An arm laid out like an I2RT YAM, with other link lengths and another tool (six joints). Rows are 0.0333 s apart.
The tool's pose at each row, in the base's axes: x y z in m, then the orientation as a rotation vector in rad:
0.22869, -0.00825, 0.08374, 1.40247, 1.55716, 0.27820
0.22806, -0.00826, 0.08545, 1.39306, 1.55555, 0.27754
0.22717, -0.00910, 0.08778, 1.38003, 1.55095, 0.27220
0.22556, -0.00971, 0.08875, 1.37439, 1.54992, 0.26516
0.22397, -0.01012, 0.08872, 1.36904, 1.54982, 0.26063
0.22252, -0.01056, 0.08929, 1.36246, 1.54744, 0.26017
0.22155, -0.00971, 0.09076, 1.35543, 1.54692, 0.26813
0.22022, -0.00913, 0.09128, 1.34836, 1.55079, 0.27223
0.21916, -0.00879, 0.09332, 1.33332, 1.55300, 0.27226
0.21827, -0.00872, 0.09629, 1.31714, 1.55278, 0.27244
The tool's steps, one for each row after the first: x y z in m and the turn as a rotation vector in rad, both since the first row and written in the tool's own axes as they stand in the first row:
-0.00096, 0.00082, -0.00132, -0.00658, -0.00336, -0.00507
-0.00297, 0.00167, -0.00278, -0.01448, -0.01210, -0.01296
-0.00421, 0.00117, -0.00423, -0.01526, -0.01770, -0.01875
-0.00479, 0.00002, -0.00526, -0.01667, -0.02122, -0.02373
-0.00567, -0.00062, -0.00646, -0.02175, -0.02446, -0.02678
-0.00582, 0.00008, -0.00828, -0.03047, -0.02192, -0.02736
-0.00578, -0.00020, -0.00979, -0.03563, -0.01822, -0.03140
-0.00667, 0.00069, -0.01174, -0.04477, -0.01937, -0.04115
-0.00822, 0.00228, -0.01391, -0.05568, -0.02238, -0.05051

